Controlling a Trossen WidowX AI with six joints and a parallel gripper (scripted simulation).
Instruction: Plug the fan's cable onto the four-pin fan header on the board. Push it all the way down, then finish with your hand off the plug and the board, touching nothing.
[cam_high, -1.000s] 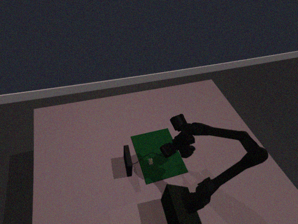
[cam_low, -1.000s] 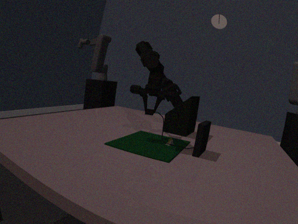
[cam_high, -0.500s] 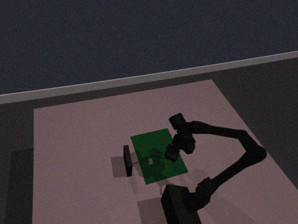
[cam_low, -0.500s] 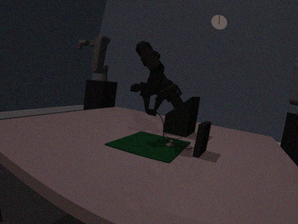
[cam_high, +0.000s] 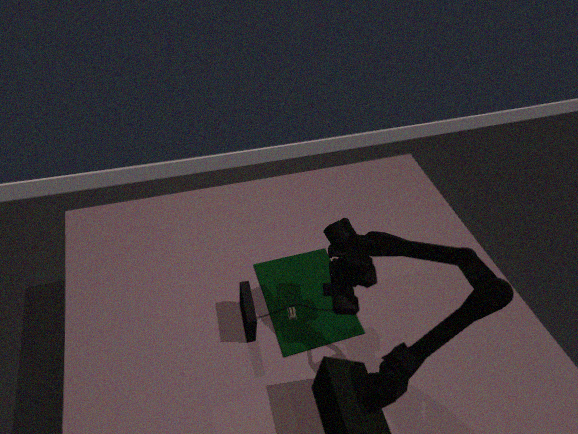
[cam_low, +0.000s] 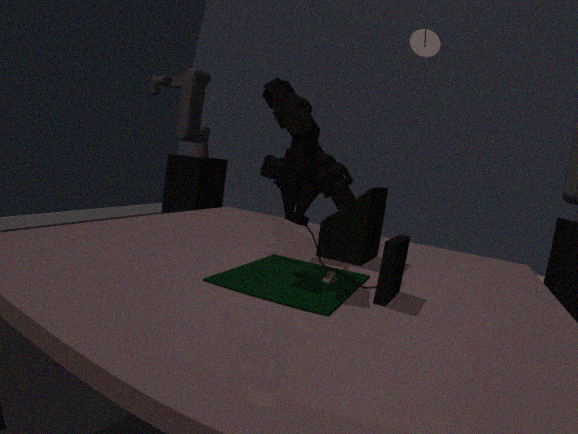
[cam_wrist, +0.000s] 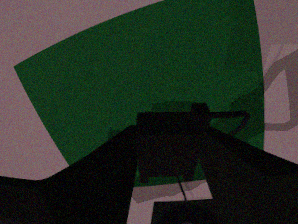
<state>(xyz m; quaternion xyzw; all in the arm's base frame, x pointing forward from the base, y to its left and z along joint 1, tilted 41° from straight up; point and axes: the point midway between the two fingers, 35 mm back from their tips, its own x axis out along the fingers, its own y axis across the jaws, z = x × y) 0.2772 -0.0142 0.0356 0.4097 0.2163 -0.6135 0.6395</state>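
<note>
Right now the black plug is 10 mm to the left of my gripper tip. The rest, counted from my gripper tip: black fan 230 mm to the left, 60 mm below, 20 mm ahead; pale four-pin header 110 mm to the left, 110 mm below, 10 mm ahead; green board 130 mm below, 50 mm to the left, 50 mm ahead.
</note>
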